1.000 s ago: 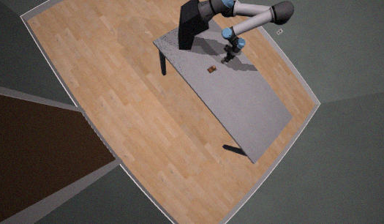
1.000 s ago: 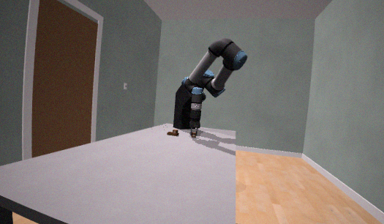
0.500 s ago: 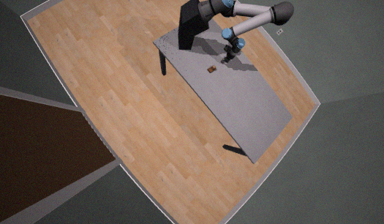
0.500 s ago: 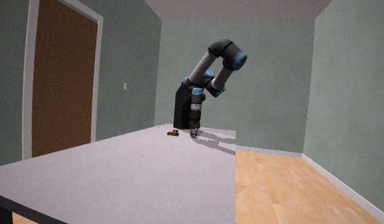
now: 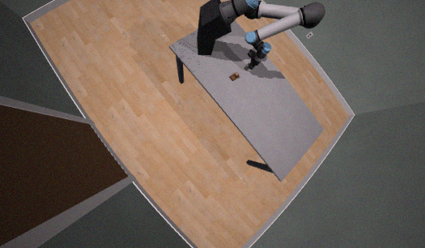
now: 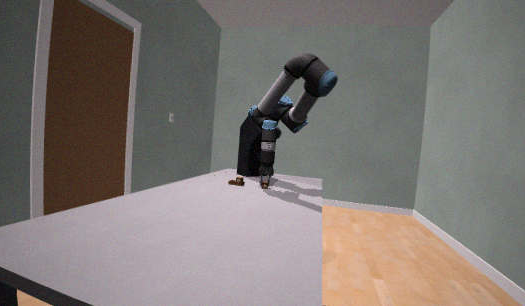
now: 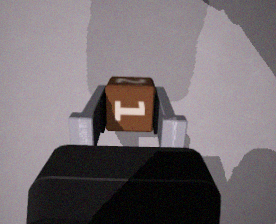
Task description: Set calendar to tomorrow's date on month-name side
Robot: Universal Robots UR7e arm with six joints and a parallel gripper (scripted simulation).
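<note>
The brown wooden cube is 10 mm below my hand. Also, from my hand: calendar tray: 10 mm ahead, 160 mm to the right, 20 mm below.
</note>
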